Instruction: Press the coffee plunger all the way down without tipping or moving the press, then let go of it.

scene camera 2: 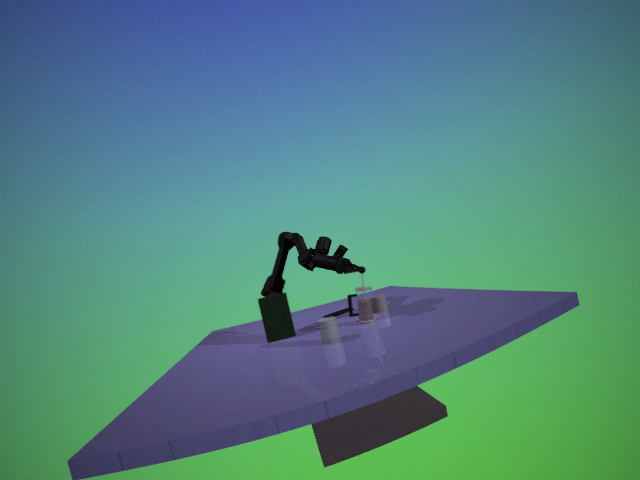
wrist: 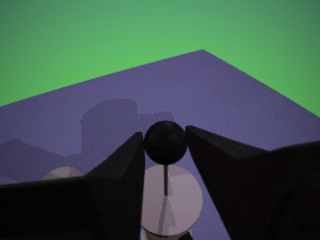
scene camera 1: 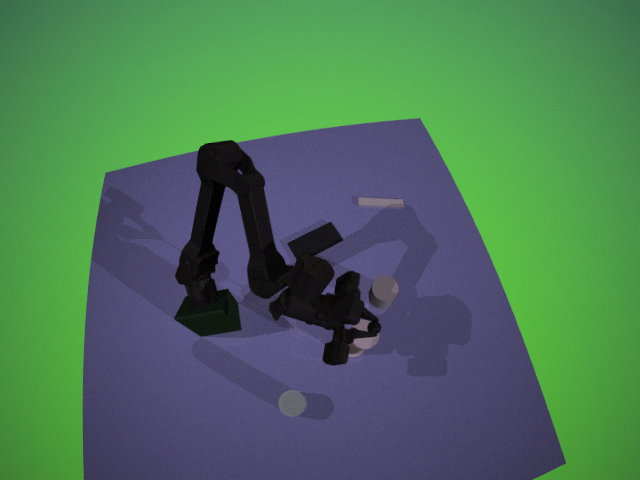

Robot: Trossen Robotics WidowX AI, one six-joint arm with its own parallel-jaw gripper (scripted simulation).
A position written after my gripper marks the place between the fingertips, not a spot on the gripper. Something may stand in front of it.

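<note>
My gripper point(scene camera 1: 377, 328), dark flat block point(scene camera 1: 326, 236), grey cylinder point(scene camera 1: 384, 289). Coffee press point(scene camera 2: 365, 310). My gripper again point(wrist: 164, 134).
</note>
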